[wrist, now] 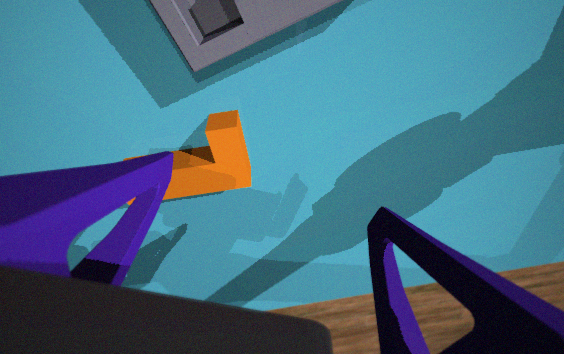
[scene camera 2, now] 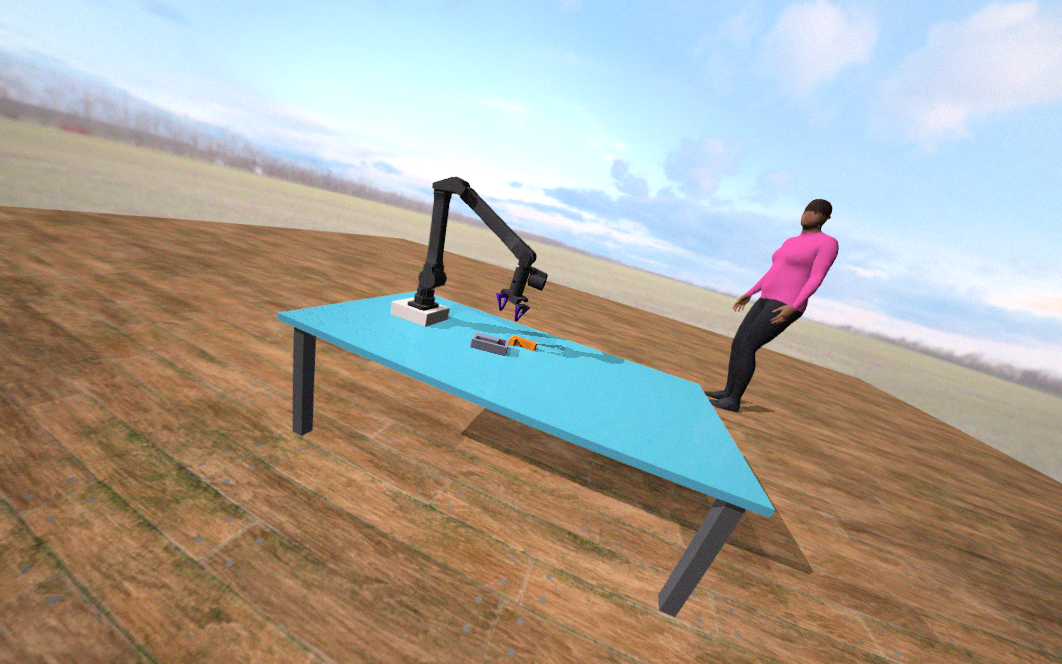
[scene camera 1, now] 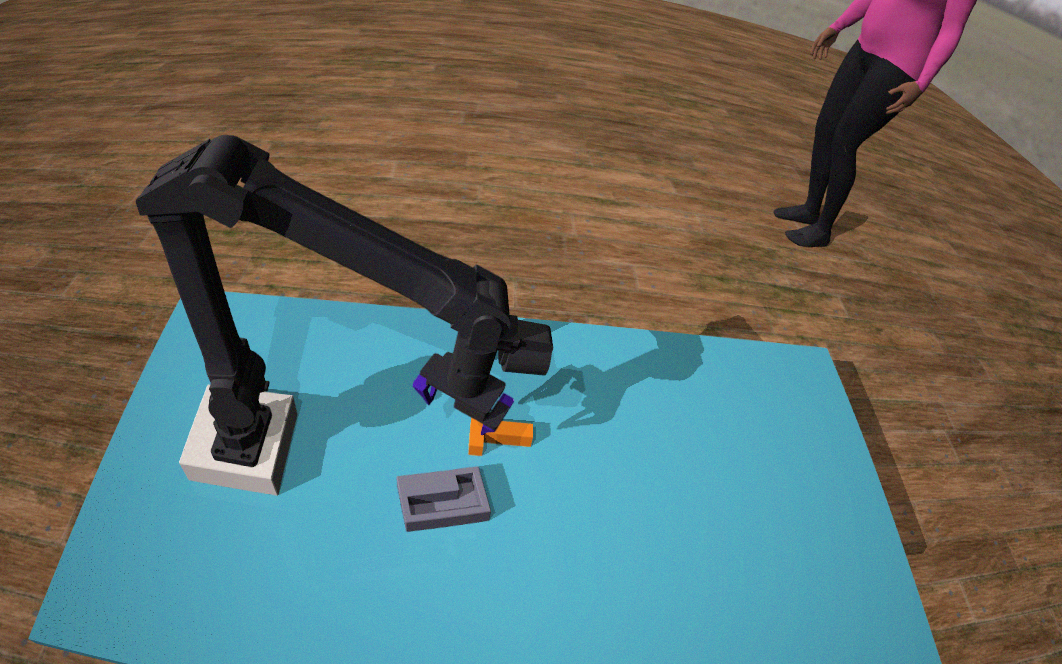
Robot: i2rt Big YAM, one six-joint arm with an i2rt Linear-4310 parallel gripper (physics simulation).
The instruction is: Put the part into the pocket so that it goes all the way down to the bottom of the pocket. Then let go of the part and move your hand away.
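Places are measured from the arm's base along level axes (x ahead, y left, z up), in centimetres.
Pixels of known places: gripper, fingertip midpoint: (wrist: 279,192) (scene camera 2: 508,315) (scene camera 1: 456,417); arm's base at its link origin: (scene camera 2: 423,306) (scene camera 1: 242,435).
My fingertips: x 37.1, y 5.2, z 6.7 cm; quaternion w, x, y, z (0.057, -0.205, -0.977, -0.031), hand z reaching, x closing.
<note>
Ahead of a thing's pixels: the offset from my fingertips to its top centre. "*": to the spot under its first point. Level surfaces: height alone.
The part, an orange L-shaped piece {dx +8.0, dy +4.4, dz -9.4 cm} (scene camera 1: 512,434) (scene camera 2: 524,343) (wrist: 232,157), lies flat on the table, apart from the block. The grey block {dx -1.2, dy -9.4, dz -8.7 cm} (scene camera 1: 429,483) (scene camera 2: 489,347) (wrist: 270,25) has an L-shaped pocket {* dx +3.6, dy -7.1, dz -11.9 cm} (scene camera 1: 471,494) (wrist: 215,19), and no part is in the portion that shows. In the wrist view the block is cut off at the top edge. My gripper (scene camera 1: 457,415) (scene camera 2: 510,314) (wrist: 279,192) is open and empty above the table, with its purple fingers wide apart. In the wrist view the left finger covers the long arm's far end; the part is left of the middle of the gap.
The arm stands on a white base block (scene camera 1: 195,461) (scene camera 2: 419,313) at the left of the blue table {dz -12.4 cm} (scene camera 1: 665,508) (scene camera 2: 610,407). A person in a pink top (scene camera 1: 904,35) (scene camera 2: 800,270) stands on the wooden floor beyond the table. Arm shadows fall around the part.
</note>
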